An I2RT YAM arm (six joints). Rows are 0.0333 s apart.
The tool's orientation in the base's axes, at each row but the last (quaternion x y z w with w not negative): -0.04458, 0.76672, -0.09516, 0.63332; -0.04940, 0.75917, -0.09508, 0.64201; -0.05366, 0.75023, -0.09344, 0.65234; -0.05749, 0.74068, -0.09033, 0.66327; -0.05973, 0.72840, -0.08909, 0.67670; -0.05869, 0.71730, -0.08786, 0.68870; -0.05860, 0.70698, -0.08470, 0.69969; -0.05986, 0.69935, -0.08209, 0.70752; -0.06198, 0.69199, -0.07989, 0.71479; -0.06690, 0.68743, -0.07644, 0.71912; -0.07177, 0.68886, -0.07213, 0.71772; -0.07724, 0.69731, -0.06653, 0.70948; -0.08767, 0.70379, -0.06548, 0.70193
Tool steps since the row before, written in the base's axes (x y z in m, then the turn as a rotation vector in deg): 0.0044, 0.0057, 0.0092, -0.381, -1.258, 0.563; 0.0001, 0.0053, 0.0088, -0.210, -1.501, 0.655; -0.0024, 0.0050, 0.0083, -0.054, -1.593, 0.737; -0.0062, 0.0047, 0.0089, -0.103, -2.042, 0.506; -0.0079, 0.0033, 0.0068, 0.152, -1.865, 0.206; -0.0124, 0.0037, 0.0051, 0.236, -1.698, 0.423; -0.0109, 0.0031, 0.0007, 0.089, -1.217, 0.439; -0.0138, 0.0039, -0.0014, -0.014, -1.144, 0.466; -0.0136, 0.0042, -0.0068, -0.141, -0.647, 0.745; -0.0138, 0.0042, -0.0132, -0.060, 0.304, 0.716; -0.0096, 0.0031, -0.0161, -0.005, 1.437, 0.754; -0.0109, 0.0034, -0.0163, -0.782, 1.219, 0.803; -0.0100, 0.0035, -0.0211, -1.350, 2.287, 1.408
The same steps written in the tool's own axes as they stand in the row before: -0.0108, 0.0039, 0.0021, -0.231, -1.364, -0.362; -0.0096, 0.0034, -0.0017, -0.301, -1.613, -0.188; -0.0087, 0.0030, -0.0038, -0.384, -1.713, -0.038; -0.0089, 0.0025, -0.0074, -0.062, -2.105, -0.037; -0.0067, 0.0015, -0.0085, 0.175, -1.860, 0.229; -0.0052, 0.0021, -0.0127, -0.076, -1.739, 0.297; -0.0012, 0.0025, -0.0110, -0.186, -1.277, 0.132; 0.0005, 0.0037, -0.0139, -0.228, -1.214, 0.027; 0.0054, 0.0051, -0.0139, -0.604, -0.786, -0.101; 0.0115, 0.0065, -0.0144, -0.765, 0.153, -0.030; 0.0147, 0.0062, -0.0102, -1.029, 1.255, 0.031; 0.0151, 0.0068, -0.0111, -1.047, 1.042, -0.749; 0.0198, 0.0083, -0.0098, -1.868, 1.972, -1.287
